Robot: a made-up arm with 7 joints. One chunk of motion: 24 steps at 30 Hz.
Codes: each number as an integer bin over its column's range. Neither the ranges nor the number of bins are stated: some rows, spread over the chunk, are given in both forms.
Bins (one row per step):
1: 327 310 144 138 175 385 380
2: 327 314 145 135 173 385 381
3: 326 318 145 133 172 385 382
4: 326 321 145 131 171 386 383
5: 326 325 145 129 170 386 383
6: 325 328 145 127 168 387 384
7: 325 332 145 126 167 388 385
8: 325 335 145 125 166 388 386
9: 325 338 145 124 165 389 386
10: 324 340 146 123 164 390 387
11: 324 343 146 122 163 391 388
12: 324 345 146 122 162 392 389
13: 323 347 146 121 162 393 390
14: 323 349 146 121 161 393 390
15: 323 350 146 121 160 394 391
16: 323 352 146 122 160 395 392
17: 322 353 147 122 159 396 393
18: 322 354 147 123 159 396 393
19: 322 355 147 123 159 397 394
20: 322 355 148 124 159 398 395
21: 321 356 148 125 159 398 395
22: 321 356 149 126 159 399 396
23: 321 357 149 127 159 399 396
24: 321 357 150 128 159 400 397
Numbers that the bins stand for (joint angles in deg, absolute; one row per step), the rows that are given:
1: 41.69 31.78 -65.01 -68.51 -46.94 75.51 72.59
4: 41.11 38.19 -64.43 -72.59 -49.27 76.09 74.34
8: 40.52 46.35 -64.43 -76.09 -52.18 77.25 76.09
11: 39.94 51.02 -63.84 -77.84 -53.93 79.00 77.25
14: 39.36 54.52 -63.84 -78.42 -55.10 80.17 78.42
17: 38.77 56.85 -63.26 -77.84 -56.26 81.92 80.17
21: 38.19 58.60 -62.68 -76.09 -56.26 83.09 81.34
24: 38.19 59.18 -61.51 -74.34 -56.26 84.25 82.50
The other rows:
2: 41.69 34.11 -64.43 -70.26 -48.10 75.51 73.17
3: 41.11 36.44 -64.43 -71.42 -48.68 75.51 73.76
5: 41.11 40.52 -64.43 -73.76 -49.85 76.09 74.34
6: 40.52 42.27 -64.43 -74.92 -51.02 76.67 74.92
7: 40.52 44.60 -64.43 -75.51 -51.60 77.25 75.51
9: 40.52 48.10 -64.43 -76.67 -52.77 77.84 76.09
10: 39.94 49.27 -63.84 -77.25 -53.35 78.42 76.67
12: 39.94 52.18 -63.84 -77.84 -54.52 79.59 77.84
13: 39.36 53.35 -63.84 -78.42 -54.52 80.17 78.42
15: 39.36 55.10 -63.84 -78.42 -55.68 80.75 79.00
16: 39.36 56.26 -63.84 -77.84 -55.68 81.34 79.59
18: 38.77 57.43 -63.26 -77.25 -56.26 81.92 80.17
19: 38.77 58.01 -63.26 -77.25 -56.26 82.50 80.75
20: 38.77 58.01 -62.68 -76.67 -56.26 83.09 81.34
22: 38.19 58.60 -62.10 -75.51 -56.26 83.67 81.92
23: 38.19 59.18 -62.10 -74.92 -56.26 83.67 81.92

